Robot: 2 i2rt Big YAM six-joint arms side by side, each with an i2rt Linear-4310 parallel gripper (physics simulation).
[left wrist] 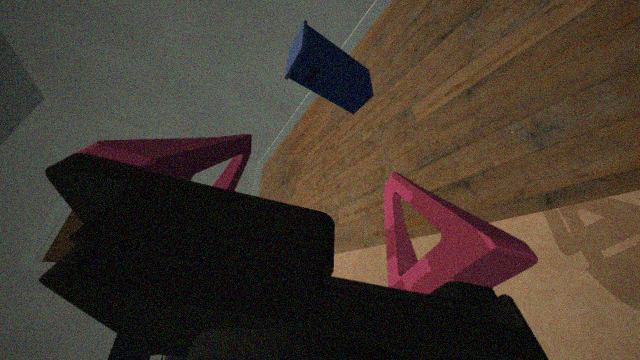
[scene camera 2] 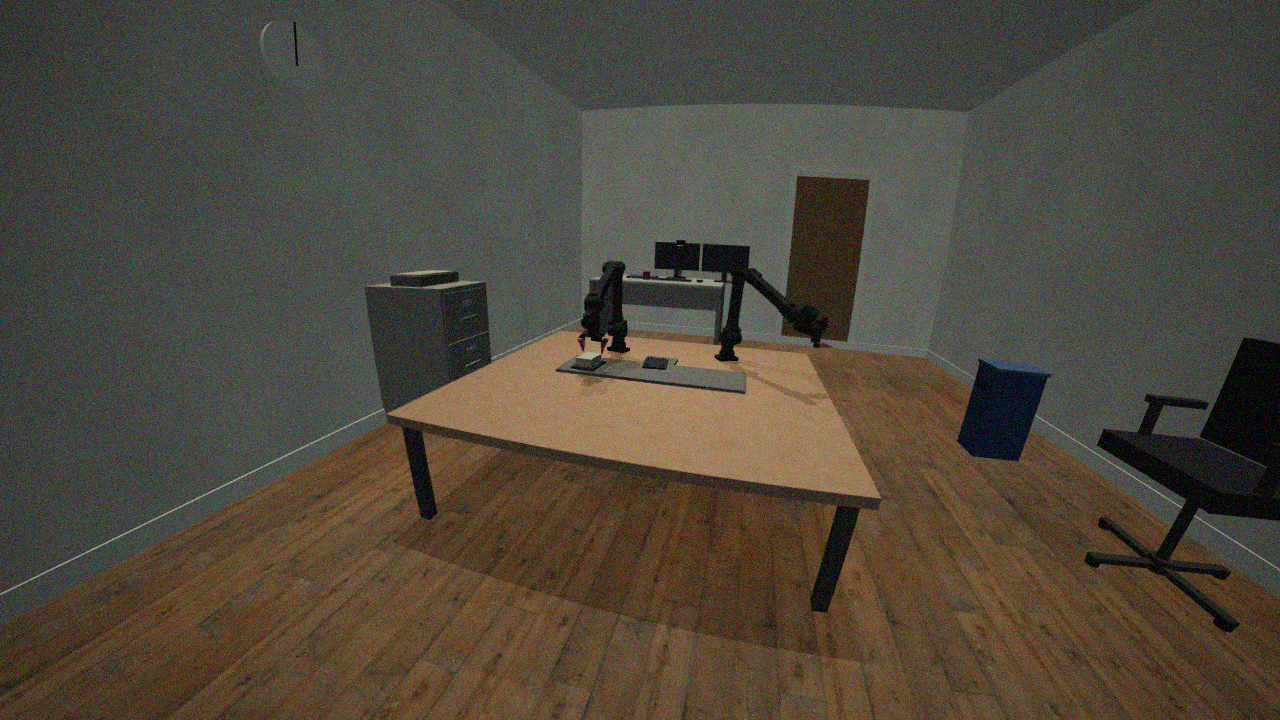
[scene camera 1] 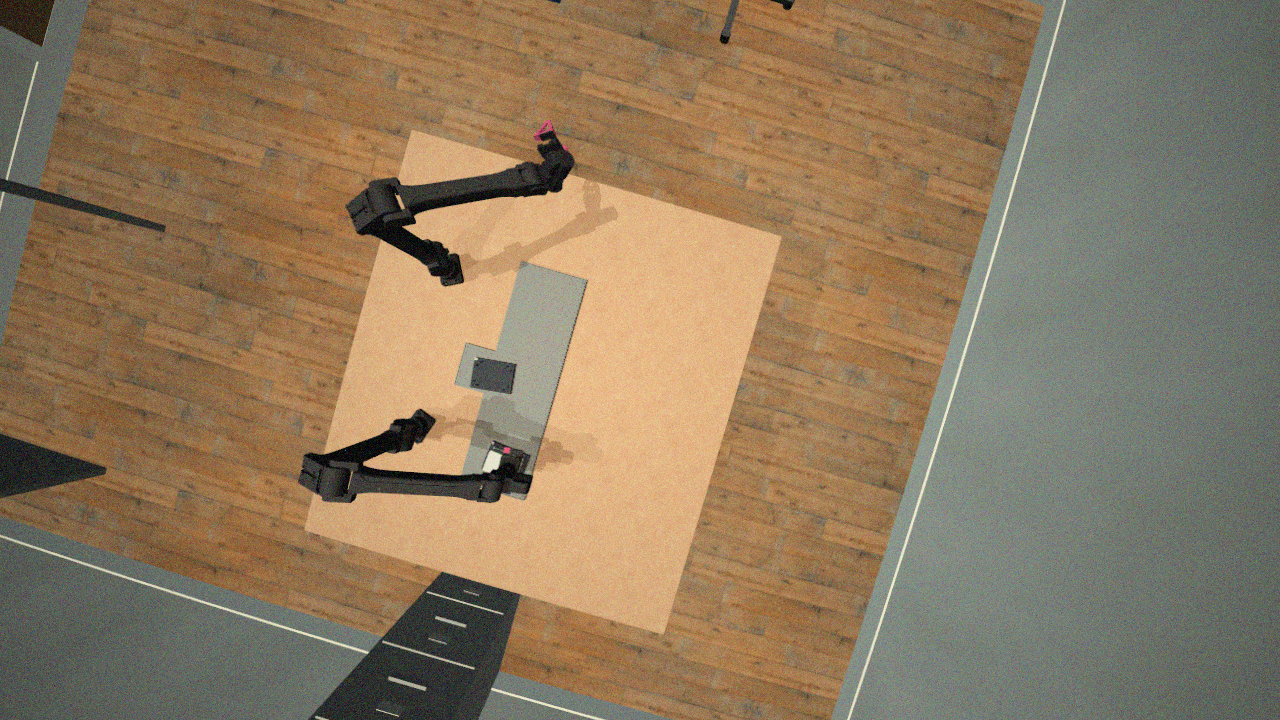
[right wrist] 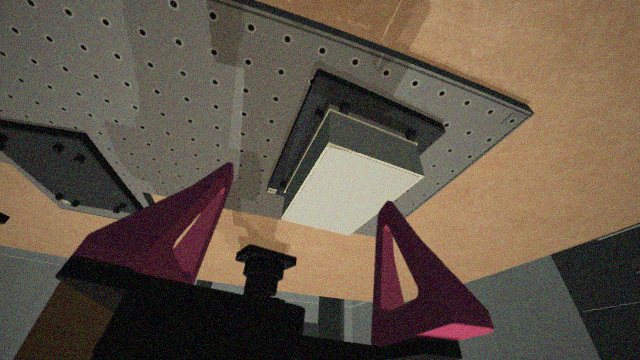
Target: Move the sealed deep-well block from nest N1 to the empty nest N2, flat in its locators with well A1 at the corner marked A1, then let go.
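Frame: origin at the left arm's base, x ahead, y left, z up, level; centimetres.
Seen in the pictures: left gripper, fingertip midpoint: (left wrist: pixel 322 162) (scene camera 2: pixel 834 337) (scene camera 1: pixel 556 133); right gripper, fingertip midpoint: (scene camera 2: pixel 592 352) (scene camera 1: pixel 515 462) (right wrist: pixel 310 188); left arm's base, origin of the base link: (scene camera 2: pixel 726 359) (scene camera 1: pixel 451 270); right arm's base, origin of the base link: (scene camera 2: pixel 618 350) (scene camera 1: pixel 420 425) (right wrist: pixel 266 256).
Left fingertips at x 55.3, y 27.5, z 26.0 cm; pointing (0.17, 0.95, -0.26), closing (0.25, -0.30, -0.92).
Offsets run from my left fingertips to a thing's top centre. Level surfaces: height alone.
The sealed deep-well block @(dy -107.4, dx -48.4, dz -19.4 cm) (scene camera 1: pixel 491 460) (scene camera 2: pixel 588 358) (right wrist: pixel 352 187), dark-sided with a pale top, sits in dark nest N1 @(dy -107.4, dx -48.4, dz -22.6 cm) (right wrist: pixel 372 110) on the grey perforated board @(dz -24.7 cm) (scene camera 1: pixel 546 313) (scene camera 2: pixel 707 377) (right wrist: pixel 175 100). A small pale mark shows at one corner of N1; its lettering is unreadable. Nest N2 @(dy -72.5, dx -46.3, dz -22.6 cm) (scene camera 1: pixel 493 375) (scene camera 2: pixel 655 362) (right wrist: pixel 65 170) is an empty dark plate with small locators. My right gripper (scene camera 2: pixel 592 347) (right wrist: pixel 310 188) is open above the block, which shows beyond and between its fingertips. My left gripper (scene camera 1: pixel 554 134) (scene camera 2: pixel 823 345) (left wrist: pixel 322 162) is open and empty, far from the block.
The board lies on the wooden table @(dz -26.1 cm) (scene camera 1: pixel 644 402) (scene camera 2: pixel 626 429). A blue bin (scene camera 2: pixel 1002 410) (left wrist: pixel 330 70) stands on the floor beyond the table. A grey cabinet (scene camera 2: pixel 411 340) and an office chair (scene camera 2: pixel 1181 465) stand at opposite sides in scene camera 2.
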